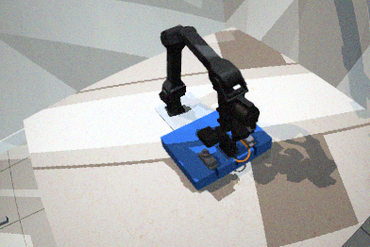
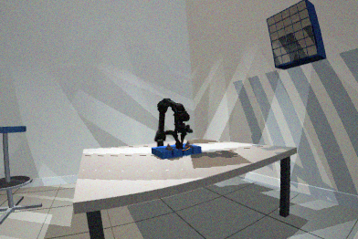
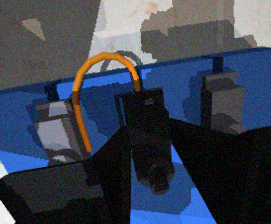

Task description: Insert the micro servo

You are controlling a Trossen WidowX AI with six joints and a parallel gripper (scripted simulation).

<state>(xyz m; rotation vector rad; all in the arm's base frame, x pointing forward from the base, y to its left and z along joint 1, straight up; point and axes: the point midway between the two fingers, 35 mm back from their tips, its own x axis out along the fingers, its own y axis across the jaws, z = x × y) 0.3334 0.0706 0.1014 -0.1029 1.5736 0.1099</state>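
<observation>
The blue deck is 12 cm behind my gripper tip, 6 cm below it and 2 cm to the right of it.
</observation>
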